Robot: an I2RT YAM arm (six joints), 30 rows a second.
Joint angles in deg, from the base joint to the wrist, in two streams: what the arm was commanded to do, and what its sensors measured. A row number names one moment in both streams.
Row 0, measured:
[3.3 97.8 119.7 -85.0 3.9 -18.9]
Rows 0 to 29, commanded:
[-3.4 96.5 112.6 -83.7 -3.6 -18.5]
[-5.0 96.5 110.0 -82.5 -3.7 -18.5]
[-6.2 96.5 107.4 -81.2 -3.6 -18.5]
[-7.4 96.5 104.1 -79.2 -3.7 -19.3]
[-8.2 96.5 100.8 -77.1 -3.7 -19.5]
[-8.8 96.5 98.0 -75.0 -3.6 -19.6]
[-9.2 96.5 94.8 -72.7 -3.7 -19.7]
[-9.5 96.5 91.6 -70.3 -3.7 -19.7]
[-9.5 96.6 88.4 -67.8 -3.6 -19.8]
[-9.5 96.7 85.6 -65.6 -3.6 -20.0]
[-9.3 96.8 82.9 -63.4 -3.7 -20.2]
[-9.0 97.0 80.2 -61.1 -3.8 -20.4]
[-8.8 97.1 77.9 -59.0 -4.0 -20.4]
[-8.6 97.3 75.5 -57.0 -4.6 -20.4]
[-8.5 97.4 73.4 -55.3 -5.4 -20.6]
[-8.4 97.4 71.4 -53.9 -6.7 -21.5]
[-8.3 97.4 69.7 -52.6 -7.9 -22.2]
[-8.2 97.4 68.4 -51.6 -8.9 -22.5]
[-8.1 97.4 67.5 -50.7 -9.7 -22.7]
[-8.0 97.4 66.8 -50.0 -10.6 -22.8]
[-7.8 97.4 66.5 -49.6 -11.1 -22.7]
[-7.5 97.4 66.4 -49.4 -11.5 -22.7]
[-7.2 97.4 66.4 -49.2 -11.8 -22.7]
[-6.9 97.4 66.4 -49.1 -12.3 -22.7]
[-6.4 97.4 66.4 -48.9 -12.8 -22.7]
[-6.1 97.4 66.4 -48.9 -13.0 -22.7]
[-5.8 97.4 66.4 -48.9 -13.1 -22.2]
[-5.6 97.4 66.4 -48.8 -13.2 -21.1]
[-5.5 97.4 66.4 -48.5 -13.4 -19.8]
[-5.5 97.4 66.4 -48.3 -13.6 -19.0]
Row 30, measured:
[-6.1 97.7 66.4 -48.9 -11.0 -21.1]
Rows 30 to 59, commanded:
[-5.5 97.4 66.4 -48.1 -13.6 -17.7]
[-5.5 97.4 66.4 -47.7 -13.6 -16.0]
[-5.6 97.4 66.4 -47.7 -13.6 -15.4]
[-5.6 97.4 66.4 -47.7 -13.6 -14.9]
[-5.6 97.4 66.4 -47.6 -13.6 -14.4]
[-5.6 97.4 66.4 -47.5 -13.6 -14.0]
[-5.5 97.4 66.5 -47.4 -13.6 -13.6]
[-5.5 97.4 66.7 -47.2 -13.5 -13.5]
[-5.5 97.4 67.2 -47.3 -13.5 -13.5]
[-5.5 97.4 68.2 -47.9 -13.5 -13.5]
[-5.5 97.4 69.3 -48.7 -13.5 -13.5]
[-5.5 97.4 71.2 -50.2 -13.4 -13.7]
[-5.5 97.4 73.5 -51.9 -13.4 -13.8]
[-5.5 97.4 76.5 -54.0 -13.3 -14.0]
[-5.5 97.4 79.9 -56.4 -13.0 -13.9]
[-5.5 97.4 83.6 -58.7 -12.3 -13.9]
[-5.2 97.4 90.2 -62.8 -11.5 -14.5]
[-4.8 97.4 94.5 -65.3 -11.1 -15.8]
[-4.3 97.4 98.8 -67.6 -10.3 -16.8]
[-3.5 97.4 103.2 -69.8 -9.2 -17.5]
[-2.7 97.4 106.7 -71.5 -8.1 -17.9]
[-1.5 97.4 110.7 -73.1 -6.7 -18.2]
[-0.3 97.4 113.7 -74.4 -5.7 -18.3]
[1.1 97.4 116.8 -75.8 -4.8 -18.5]
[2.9 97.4 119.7 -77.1 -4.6 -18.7]
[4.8 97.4 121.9 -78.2 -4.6 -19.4]
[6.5 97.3 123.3 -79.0 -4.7 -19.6]
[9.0 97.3 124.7 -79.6 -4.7 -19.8]
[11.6 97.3 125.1 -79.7 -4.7 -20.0]
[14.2 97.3 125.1 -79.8 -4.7 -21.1]
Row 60, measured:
[7.2 97.7 123.0 -79.0 -6.0 -18.1]
